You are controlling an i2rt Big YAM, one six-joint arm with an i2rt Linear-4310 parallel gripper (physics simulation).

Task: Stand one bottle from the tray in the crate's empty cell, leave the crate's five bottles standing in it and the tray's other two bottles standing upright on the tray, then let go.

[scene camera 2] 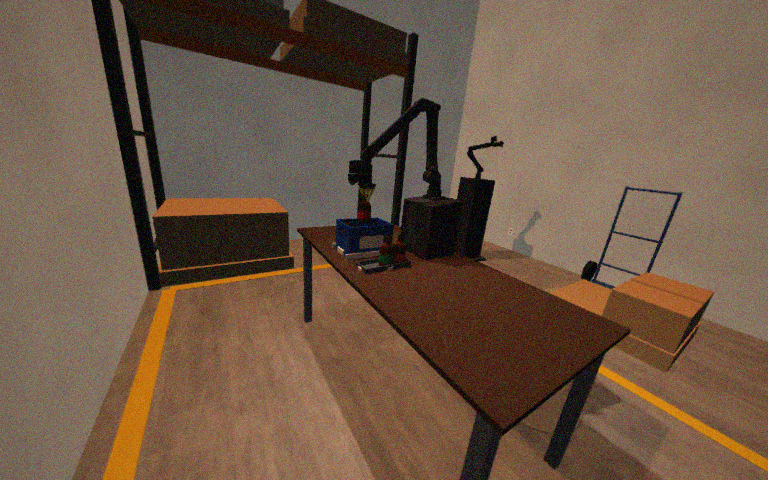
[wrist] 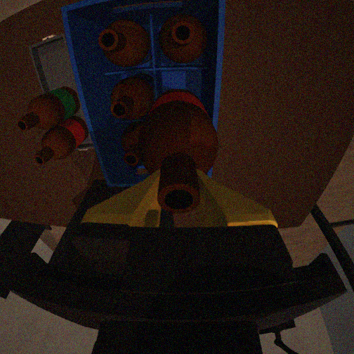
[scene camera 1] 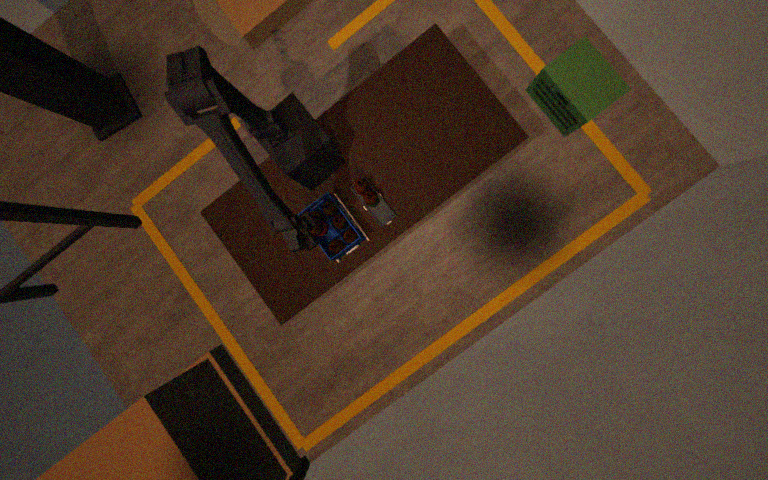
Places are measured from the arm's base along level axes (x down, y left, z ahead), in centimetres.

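Pixels of known places: gripper, fingertip midpoint: (scene camera 2: 366,200); arm's base at its link origin: (scene camera 2: 433,198) (scene camera 1: 279,132).
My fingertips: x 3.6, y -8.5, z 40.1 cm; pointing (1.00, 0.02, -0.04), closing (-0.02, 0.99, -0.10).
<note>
Ahead of a thing's pixels: the offset from my fingertips to its top centre. "spot": to the spot under its first point. Level surfaces: height alone.
My gripper (scene camera 2: 365,195) (wrist: 178,175) is shut on the neck of a brown bottle with a red label {dx -3.4, dy +0.2, dz +0.8 cm} (scene camera 2: 364,211) (wrist: 182,132). The bottle is roughly upright over the blue crate {dx +11.3, dy +4.6, dz +1.8 cm} (scene camera 2: 346,243) (wrist: 218,65); whether its base is below the rim is unclear. In the wrist view four crate bottles show: far left (wrist: 132,42), far right (wrist: 190,42), middle left (wrist: 137,95) and near left (wrist: 132,140). The held bottle hides the near right cell and part of the empty cell (wrist: 175,80). A green-labelled bottle (wrist: 45,111) and a red-labelled bottle (wrist: 60,141) stand on the grey tray {spot: dx +28.3, dy +29.2, dz +6.4 cm} (scene camera 1: 381,213) (wrist: 57,65).
The crate and tray stand close together on the brown table {dx +28.8 cm} (scene camera 1: 430,113) (scene camera 2: 481,316). The black arm pedestal (scene camera 2: 430,229) is beside the crate. A tall rack (scene camera 2: 412,84), a large box (scene camera 2: 220,240) and a second, smaller arm on a black stand (scene camera 2: 475,215) are farther off.
</note>
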